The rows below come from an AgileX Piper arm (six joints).
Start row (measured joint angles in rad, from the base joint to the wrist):
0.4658 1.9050 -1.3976 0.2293 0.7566 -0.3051
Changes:
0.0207 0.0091 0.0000 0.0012 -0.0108 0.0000
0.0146 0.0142 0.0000 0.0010 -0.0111 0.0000
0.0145 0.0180 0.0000 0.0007 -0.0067 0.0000
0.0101 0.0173 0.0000 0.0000 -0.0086 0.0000
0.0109 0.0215 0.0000 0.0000 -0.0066 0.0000
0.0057 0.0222 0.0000 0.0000 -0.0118 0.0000
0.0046 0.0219 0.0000 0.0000 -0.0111 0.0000
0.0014 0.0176 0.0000 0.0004 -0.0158 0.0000
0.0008 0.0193 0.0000 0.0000 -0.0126 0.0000
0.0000 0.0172 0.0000 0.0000 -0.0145 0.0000
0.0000 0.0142 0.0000 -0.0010 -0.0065 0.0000
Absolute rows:
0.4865 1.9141 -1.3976 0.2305 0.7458 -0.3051
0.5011 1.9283 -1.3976 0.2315 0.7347 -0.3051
0.5156 1.9463 -1.3976 0.2322 0.7280 -0.3051
0.5257 1.9636 -1.3976 0.2322 0.7194 -0.3051
0.5366 1.9851 -1.3976 0.2322 0.7128 -0.3051
0.5423 2.0073 -1.3976 0.2322 0.7010 -0.3051
0.5469 2.0292 -1.3976 0.2322 0.6899 -0.3051
0.5483 2.0468 -1.3976 0.2326 0.6741 -0.3051
0.5491 2.0661 -1.3976 0.2326 0.6615 -0.3051
0.5491 2.0833 -1.3976 0.2326 0.6470 -0.3051
0.5491 2.0975 -1.3976 0.2316 0.6405 -0.3051

